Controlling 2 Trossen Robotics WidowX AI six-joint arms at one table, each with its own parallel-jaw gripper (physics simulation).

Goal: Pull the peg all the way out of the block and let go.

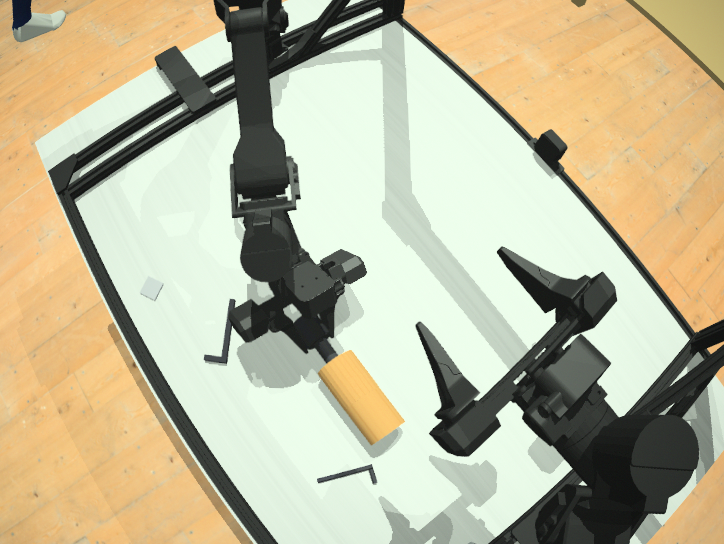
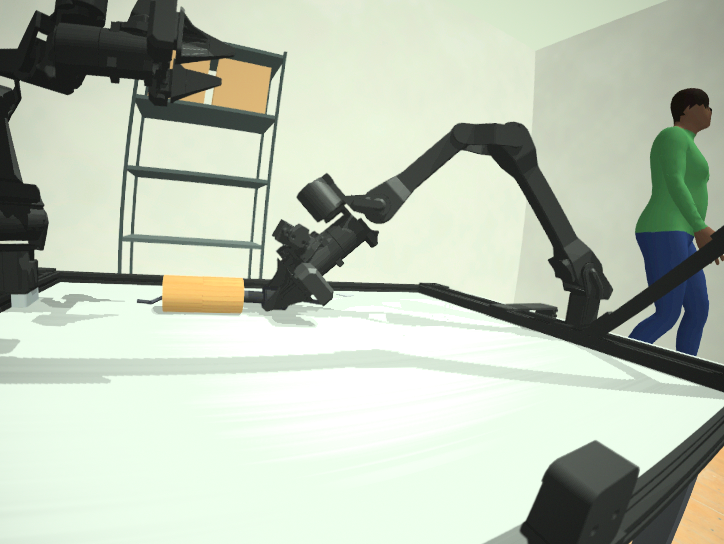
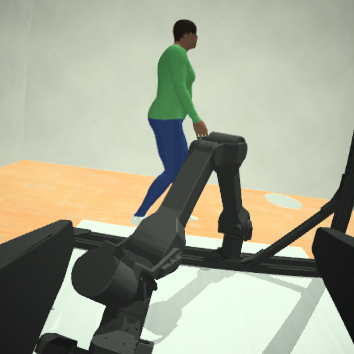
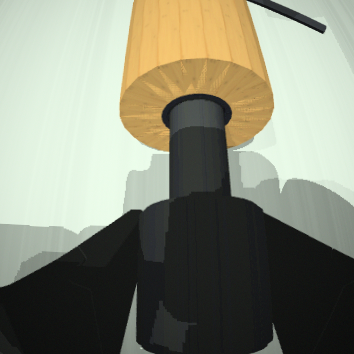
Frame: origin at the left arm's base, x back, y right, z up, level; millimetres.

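Seen in the pictures: left gripper, fingertip midpoint: (image 1: 460,284) (image 2: 227,68) (image 3: 197,237); right gripper, fingertip midpoint: (image 1: 318,344) (image 2: 262,304) (image 4: 196,222); left arm's base, origin of the base link: (image 2: 10,289); right arm's base, origin of the base link: (image 2: 579,327) (image 3: 229,253).
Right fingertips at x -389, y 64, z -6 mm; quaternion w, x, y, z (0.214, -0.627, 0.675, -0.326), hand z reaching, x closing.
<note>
Offsets run from my right fingertips to a thing's top centre. "spot": to the spot under its first point.
The block, an orange-tan wooden cylinder {dy -8, dx +96, dz +43 mm} (image 1: 361,397) (image 2: 203,294) (image 4: 195,40), lies on its side on the white table. The dark peg {dy +0, dx +22, dz +32 mm} (image 1: 328,351) (image 2: 254,296) (image 4: 200,165) has its thinner shaft in the hole of the block's end face; a stretch of shaft shows between the block and the peg's thick head. My right gripper (image 1: 317,342) (image 2: 272,299) (image 4: 196,222) is shut on the peg's thick head, its fingers on both sides. How deep the shaft reaches inside is hidden. My left gripper (image 1: 460,287) (image 2: 225,69) (image 3: 197,237) is open and empty, high above the table, apart from the block.
One dark L-shaped key {dy -96, dx -111, dz -5 mm} (image 1: 225,339) lies beside my right gripper; another {dy -98, dx +170, dz -7 mm} (image 1: 345,473) (image 4: 295,15) lies beyond the block's far end. A small pale square {spot: dy -143, dx -234, dz -10 mm} (image 1: 151,288) lies near the table's left edge. A black frame (image 1: 96,245) borders the table, with a dark box-shaped fitting {spot: dy +504, dx +5, dz +32 mm} (image 1: 550,146) (image 2: 585,491).
</note>
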